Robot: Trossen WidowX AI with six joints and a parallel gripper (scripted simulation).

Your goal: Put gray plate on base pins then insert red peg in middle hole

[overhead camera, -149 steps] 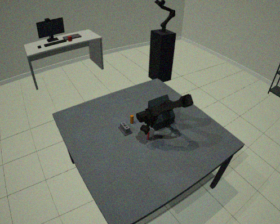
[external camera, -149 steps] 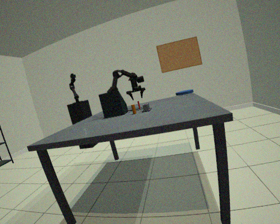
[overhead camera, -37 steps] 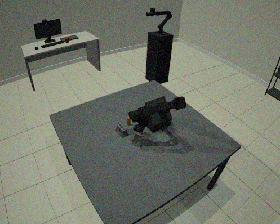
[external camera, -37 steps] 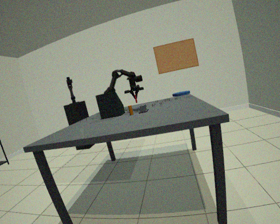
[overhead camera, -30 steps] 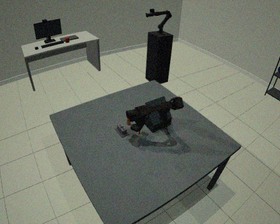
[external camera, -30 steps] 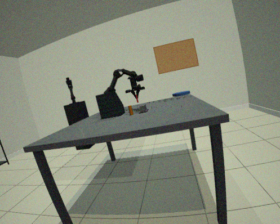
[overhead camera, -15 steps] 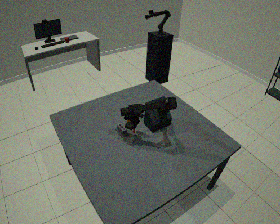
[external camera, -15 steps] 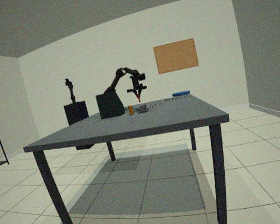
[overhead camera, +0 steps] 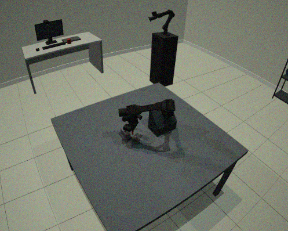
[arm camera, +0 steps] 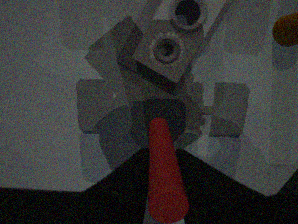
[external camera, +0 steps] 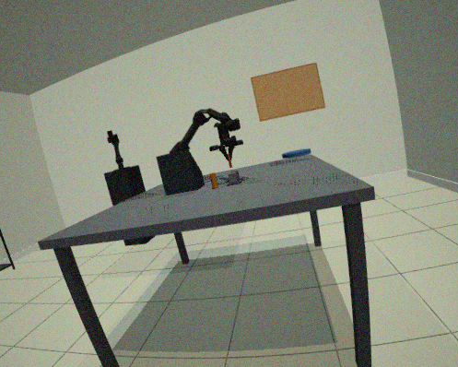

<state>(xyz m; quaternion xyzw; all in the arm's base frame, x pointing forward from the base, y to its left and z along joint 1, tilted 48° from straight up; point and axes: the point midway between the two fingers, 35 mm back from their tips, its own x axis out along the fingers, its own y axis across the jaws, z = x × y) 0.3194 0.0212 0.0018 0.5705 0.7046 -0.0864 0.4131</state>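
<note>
My gripper tip is 80 mm to the left of the gray plate, 70 mm above it and 20 mm short of it. From my gripper tip the other things lie so: red peg right at my gripper tip; orange cylinder 140 mm to the right, 80 mm below, 80 mm behind.
</note>
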